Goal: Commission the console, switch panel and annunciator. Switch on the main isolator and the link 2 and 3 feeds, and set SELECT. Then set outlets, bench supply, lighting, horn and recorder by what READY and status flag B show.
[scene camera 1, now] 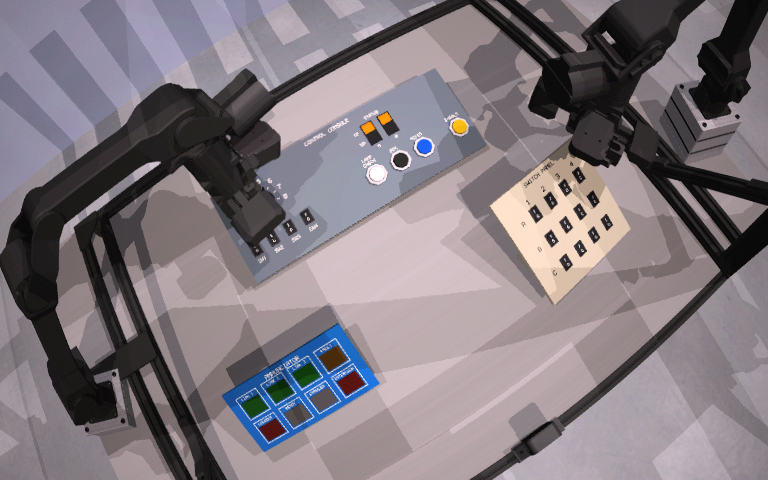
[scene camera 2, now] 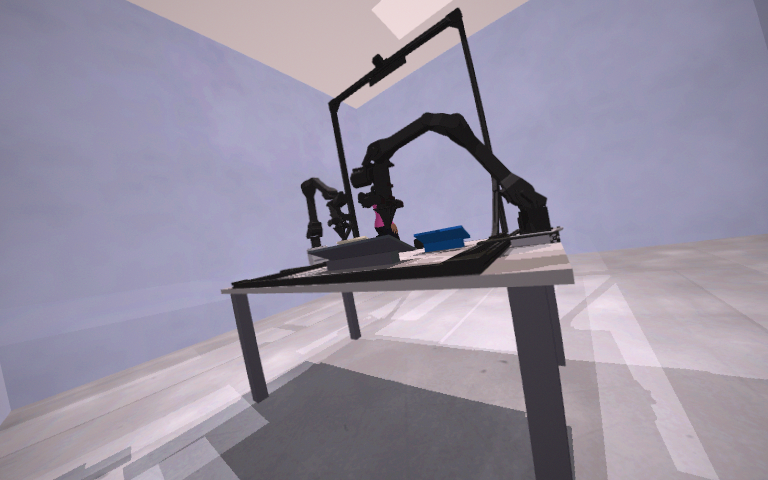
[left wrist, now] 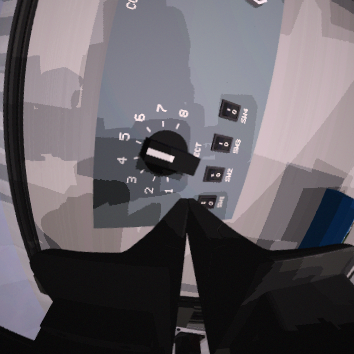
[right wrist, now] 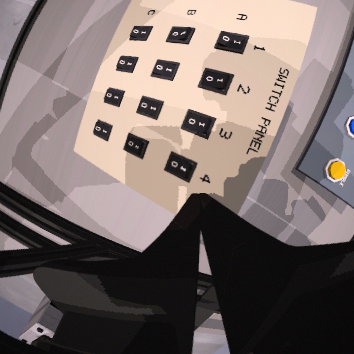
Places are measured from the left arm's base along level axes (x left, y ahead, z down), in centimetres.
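Pixels of known places: left gripper, fingertip midpoint: (scene camera 1: 249, 208) (scene camera 2: 388, 229) (left wrist: 185, 204); right gripper, fingertip midpoint: (scene camera 1: 579, 156) (scene camera 2: 344, 239) (right wrist: 197, 199); left arm's base at its link origin: (scene camera 1: 100, 402) (scene camera 2: 536, 231) (left wrist: 186, 337); right arm's base at its link origin: (scene camera 1: 709, 102) (scene camera 2: 316, 247).
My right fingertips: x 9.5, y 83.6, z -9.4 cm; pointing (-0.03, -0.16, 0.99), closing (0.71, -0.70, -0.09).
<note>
Ahead of a thing's pixels: the offset from my right fingertips to its top centre.
The grey console {dz +2.1, dx +13.9, dy -31.7 cm} (scene camera 1: 345, 186) (left wrist: 140, 60) has SW1 to SW4 and a black SELECT knob {dz +2.1, dx +11.3, dy -45.0 cm} (left wrist: 167, 150), its white mark towards 4 and 5; I cannot tell which. Both orange status flags (scene camera 1: 367, 127) (scene camera 1: 385, 118) show in the upper halves. The beige switch panel (scene camera 1: 512, 217) (right wrist: 295, 30) has rows A, B and C; rocker B1 {dz +3.9, dx -8.4, dy -8.2 cm} (right wrist: 180, 34) looks tipped unlike B2. The blue annunciator {dz +3.9, dx -15.5, dy -48.0 cm} (scene camera 1: 370, 383) (scene camera 2: 444, 237) has dull windows. My left gripper (scene camera 2: 387, 230) (left wrist: 185, 204) is shut and empty, above the console near SW1. My right gripper (right wrist: 197, 199) is shut and empty by the panel's A4 corner.
White, black, blue and yellow buttons (scene camera 1: 376, 174) (scene camera 1: 400, 159) (scene camera 1: 423, 147) (scene camera 1: 458, 126) stand on the console. A black frame (scene camera 1: 373, 45) borders the table. A person in pink (scene camera 2: 378, 217) shows behind the left gripper in scene camera 2.
</note>
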